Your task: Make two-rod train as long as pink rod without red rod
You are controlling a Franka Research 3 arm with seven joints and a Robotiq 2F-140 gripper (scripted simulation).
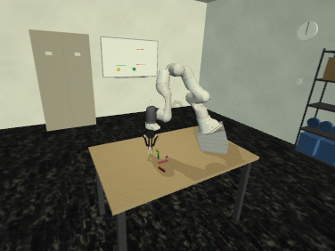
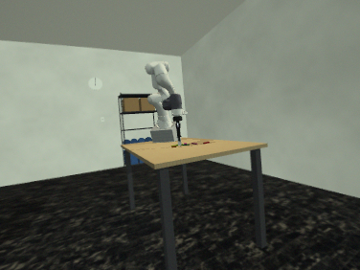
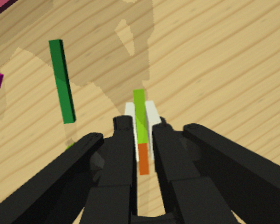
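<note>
My hand is 4 cm to the left of the orange rod, 4 cm above it and 2 cm past it. Round my hand: pink rod 16 cm to the left, 4 cm below, 4 cm behind; green rod 7 cm to the left, 5 cm behind, 4 cm below; magenta rod 11 cm behind, 10 cm to the left, 4 cm below.
</note>
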